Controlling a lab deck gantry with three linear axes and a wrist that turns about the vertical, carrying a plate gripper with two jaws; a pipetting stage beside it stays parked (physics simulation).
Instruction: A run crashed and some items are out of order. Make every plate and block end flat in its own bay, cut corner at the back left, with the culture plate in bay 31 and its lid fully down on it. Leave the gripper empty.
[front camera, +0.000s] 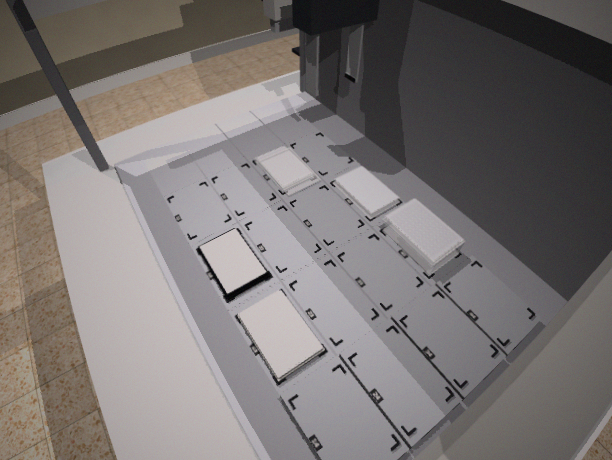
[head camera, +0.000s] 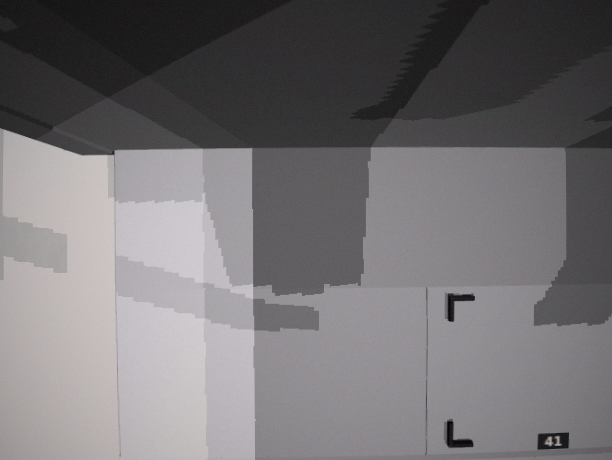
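Seen in the pictures: gripper, fingertip midpoint: (front camera: 332, 85); robot's base, link origin: (front camera: 169, 199).
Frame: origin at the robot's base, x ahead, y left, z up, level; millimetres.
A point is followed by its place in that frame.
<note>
The culture plate (front camera: 272, 168) {x 66, y 227, z 20 mm} is at bay 31, at the far end of the deck. Its clear lid (front camera: 303, 186) {x 149, y 255, z 15 mm} is shifted lengthwise toward bay 32 and juts past the plate's end. A white plate (front camera: 367, 191) {x 237, y 359, z 14 mm} lies in bay 42, and a taller white block (front camera: 425, 232) {x 402, y 347, z 55 mm} sits in bay 43. A black-framed plate (front camera: 234, 261) {x 236, y 45, z 14 mm} is in bay 12, and a white plate (front camera: 281, 334) {x 400, y 42, z 14 mm} is in bay 13. The cut corners are too small to tell. My gripper (front camera: 328, 80) {x 40, y 406, z 155 mm} hangs above the far back corner, jaws apart and nothing between them; its tips are partly unclear.
The dark back wall (front camera: 480, 150) {x 367, y 500, z 152 mm} (head camera: 300, 75) {x -90, y 500, z 111 mm} rises behind row 4. A grey post (front camera: 65, 95) {x -207, y -100, z 198 mm} stands at the far left deck corner. In the head view, the bay 41 label (head camera: 553, 441) {x 64, y 318, z 0 mm} and two corner marks show at the lower right, with broad shadows across the deck.
</note>
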